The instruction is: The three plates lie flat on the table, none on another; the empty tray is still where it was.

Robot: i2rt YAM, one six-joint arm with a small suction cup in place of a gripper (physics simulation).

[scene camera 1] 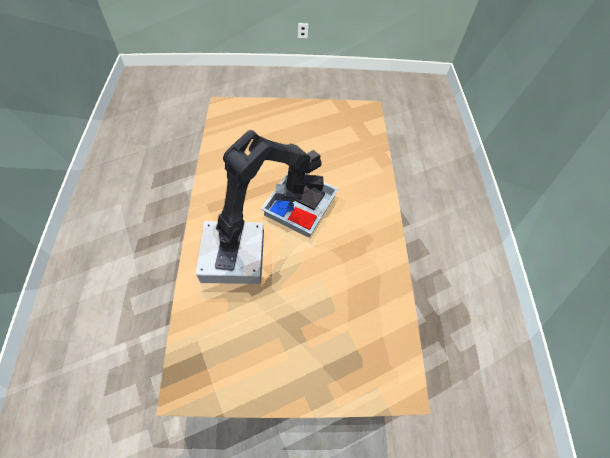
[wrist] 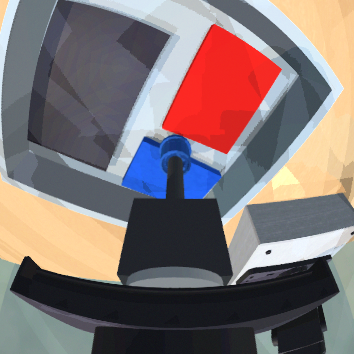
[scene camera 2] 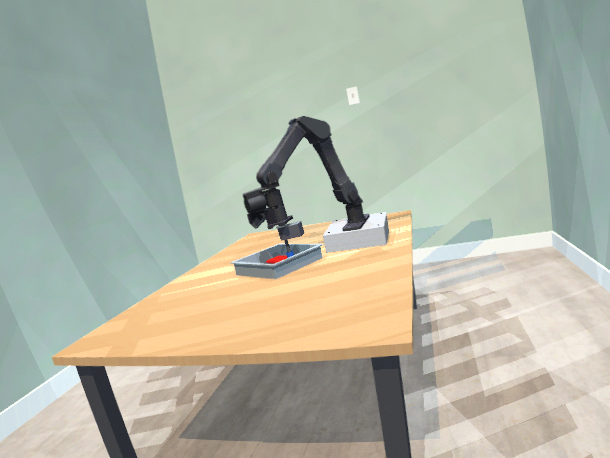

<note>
My suction cup holds nothing. The cup is 4 cm from the middle of a blue plate. A red plate sits on a grey tray.
My suction cup shows as well in the wrist view.
</note>
